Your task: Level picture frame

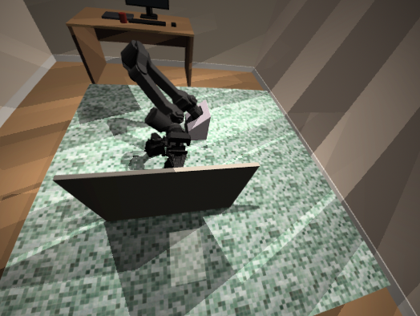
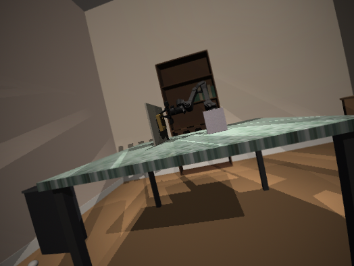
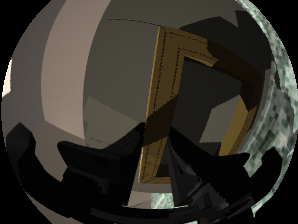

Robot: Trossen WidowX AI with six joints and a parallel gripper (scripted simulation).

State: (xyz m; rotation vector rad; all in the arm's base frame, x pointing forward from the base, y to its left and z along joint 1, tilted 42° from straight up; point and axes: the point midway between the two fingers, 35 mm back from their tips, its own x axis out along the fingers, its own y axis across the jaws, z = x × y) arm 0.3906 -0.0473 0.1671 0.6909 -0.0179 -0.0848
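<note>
My gripper tip is 1 cm to the left of the gold picture frame and 5 cm above it. From my gripper tip the other things lie so: grey wall panel: 2 cm ahead, 2 cm to the right, 7 cm below.
</note>
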